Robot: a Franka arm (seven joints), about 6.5 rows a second.
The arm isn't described. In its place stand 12 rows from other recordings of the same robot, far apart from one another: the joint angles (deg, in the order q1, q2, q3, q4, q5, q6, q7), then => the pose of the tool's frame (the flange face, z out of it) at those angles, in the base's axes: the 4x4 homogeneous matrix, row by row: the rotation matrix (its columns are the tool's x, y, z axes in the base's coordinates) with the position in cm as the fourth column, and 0 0 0 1 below.
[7.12, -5.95, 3.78, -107.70, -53.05, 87.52, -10.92] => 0.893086, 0.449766, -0.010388, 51.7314; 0.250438, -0.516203, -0.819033, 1.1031; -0.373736, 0.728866, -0.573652, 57.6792; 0, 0, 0, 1
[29.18, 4.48, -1.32, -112.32, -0.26, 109.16, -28.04] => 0.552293, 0.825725, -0.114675, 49.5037; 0.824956, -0.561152, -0.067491, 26.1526; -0.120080, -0.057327, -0.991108, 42.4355; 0, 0, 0, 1
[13.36, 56.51, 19.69, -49.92, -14.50, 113.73, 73.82] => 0.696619, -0.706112, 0.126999, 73.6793; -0.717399, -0.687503, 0.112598, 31.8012; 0.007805, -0.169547, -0.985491, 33.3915; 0, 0, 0, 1
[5.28, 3.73, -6.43, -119.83, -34.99, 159.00, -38.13] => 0.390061, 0.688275, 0.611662, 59.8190; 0.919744, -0.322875, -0.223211, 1.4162; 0.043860, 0.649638, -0.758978, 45.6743; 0, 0, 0, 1
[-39.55, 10.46, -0.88, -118.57, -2.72, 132.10, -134.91] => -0.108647, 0.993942, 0.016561, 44.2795; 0.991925, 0.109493, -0.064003, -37.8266; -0.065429, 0.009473, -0.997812, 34.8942; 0, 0, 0, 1
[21.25, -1.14, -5.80, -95.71, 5.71, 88.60, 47.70] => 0.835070, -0.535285, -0.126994, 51.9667; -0.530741, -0.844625, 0.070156, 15.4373; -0.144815, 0.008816, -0.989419, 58.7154; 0, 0, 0, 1
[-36.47, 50.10, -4.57, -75.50, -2.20, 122.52, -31.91] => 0.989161, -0.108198, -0.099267, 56.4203; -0.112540, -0.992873, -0.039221, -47.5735; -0.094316, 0.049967, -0.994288, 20.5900; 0, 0, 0, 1
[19.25, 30.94, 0.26, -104.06, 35.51, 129.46, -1.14] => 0.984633, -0.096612, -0.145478, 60.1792; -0.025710, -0.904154, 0.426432, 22.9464; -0.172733, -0.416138, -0.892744, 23.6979; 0, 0, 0, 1
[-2.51, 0.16, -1.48, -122.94, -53.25, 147.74, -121.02] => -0.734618, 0.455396, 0.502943, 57.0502; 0.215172, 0.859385, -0.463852, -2.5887; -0.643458, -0.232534, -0.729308, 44.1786; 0, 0, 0, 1
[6.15, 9.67, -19.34, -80.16, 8.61, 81.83, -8.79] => 0.991897, -0.070300, -0.105825, 58.0313; -0.057423, -0.991092, 0.120161, -9.9716; -0.113329, -0.113110, -0.987098, 60.1530; 0, 0, 0, 1
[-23.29, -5.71, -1.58, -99.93, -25.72, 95.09, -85.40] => 0.423170, 0.891746, -0.160364, 46.2559; 0.798365, -0.450678, -0.399378, -26.2432; -0.428416, 0.040976, -0.902652, 61.3628; 0, 0, 0, 1
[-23.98, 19.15, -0.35, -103.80, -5.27, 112.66, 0.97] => 0.903984, -0.379710, -0.196555, 55.9227; -0.388433, -0.921455, -0.006371, -25.9136; -0.178698, 0.082107, -0.980472, 34.4066; 0, 0, 0, 1
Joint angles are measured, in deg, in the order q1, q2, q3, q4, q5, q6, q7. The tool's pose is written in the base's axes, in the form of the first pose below.
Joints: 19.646 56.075 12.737 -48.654 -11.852 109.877 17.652
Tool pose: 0.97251, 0.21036, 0.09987, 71.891; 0.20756, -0.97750, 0.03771, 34.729; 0.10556, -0.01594, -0.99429, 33.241; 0, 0, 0, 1
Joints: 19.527 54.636 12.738 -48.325 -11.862 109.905 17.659
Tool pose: 0.96963, 0.20778, 0.12899, 72.017; 0.20313, -0.97796, 0.04835, 34.553; 0.13619, -0.02068, -0.99047, 35.519; 0, 0, 0, 1
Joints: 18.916 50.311 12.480 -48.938 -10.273 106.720 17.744
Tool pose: 0.97311, 0.18934, 0.13120, 71.468; 0.18290, -0.98132, 0.05964, 33.453; 0.14004, -0.03404, -0.98956, 40.357; 0, 0, 0, 1
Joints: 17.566 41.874 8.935 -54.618 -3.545 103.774 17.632
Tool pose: 0.98697, 0.12310, 0.10365, 70.358; 0.11353, -0.98911, 0.09365, 29.662; 0.11405, -0.08066, -0.99019, 46.037; 0, 0, 0, 1
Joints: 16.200 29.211 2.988 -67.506 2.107 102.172 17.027
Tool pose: 0.99712, 0.02694, 0.07086, 67.716; 0.02059, -0.99583, 0.08882, 22.928; 0.07296, -0.08711, -0.99352, 50.792; 0, 0, 0, 1
